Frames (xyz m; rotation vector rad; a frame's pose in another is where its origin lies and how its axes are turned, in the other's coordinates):
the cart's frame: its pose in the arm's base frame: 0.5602 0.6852 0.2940 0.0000 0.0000 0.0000
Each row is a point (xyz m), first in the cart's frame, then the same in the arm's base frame.
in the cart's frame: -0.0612 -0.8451 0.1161
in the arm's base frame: 0.4990 -0.1599 0.4101
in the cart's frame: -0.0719 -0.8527 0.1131
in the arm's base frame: 0.4883 -0.1675 0.4071
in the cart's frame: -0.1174 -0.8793 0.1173
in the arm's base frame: 0.4428 -0.1941 0.4113
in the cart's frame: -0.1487 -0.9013 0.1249
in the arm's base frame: 0.4115 -0.2161 0.4189
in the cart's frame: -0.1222 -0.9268 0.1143
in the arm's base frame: 0.4380 -0.2416 0.4083
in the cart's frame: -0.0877 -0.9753 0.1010
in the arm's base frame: 0.4725 -0.2901 0.3950
